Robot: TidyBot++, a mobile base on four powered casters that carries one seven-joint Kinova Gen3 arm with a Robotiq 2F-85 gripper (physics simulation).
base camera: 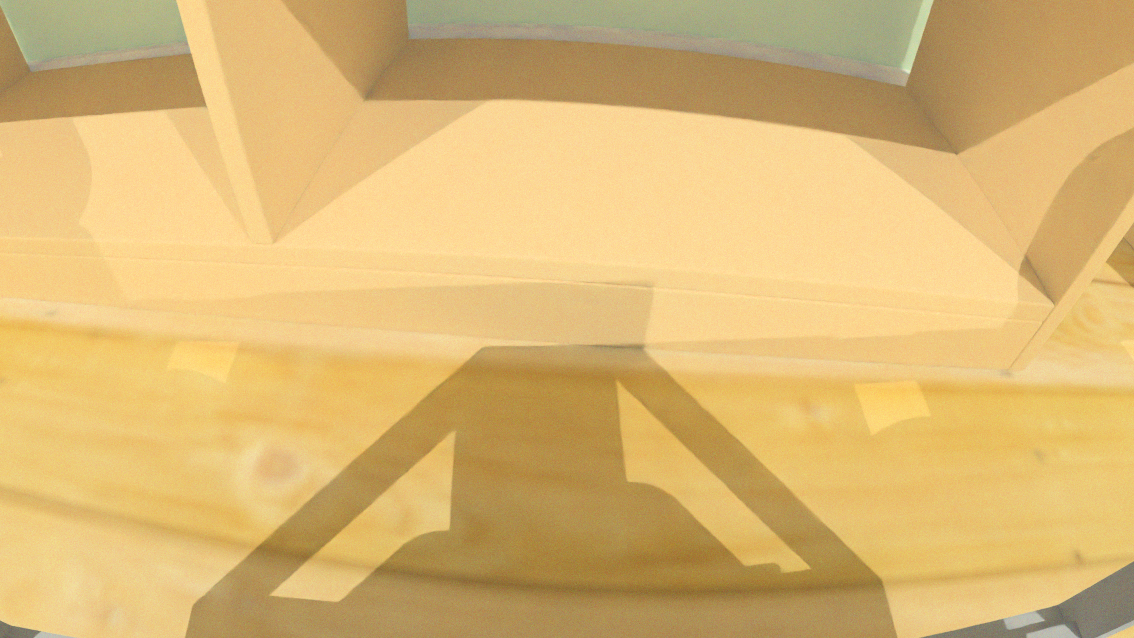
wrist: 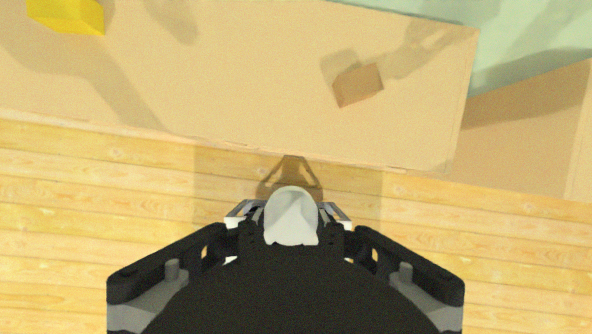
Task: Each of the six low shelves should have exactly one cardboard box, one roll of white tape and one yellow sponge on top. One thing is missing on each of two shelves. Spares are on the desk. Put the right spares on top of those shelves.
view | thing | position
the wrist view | my gripper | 290,218
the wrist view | roll of white tape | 290,216
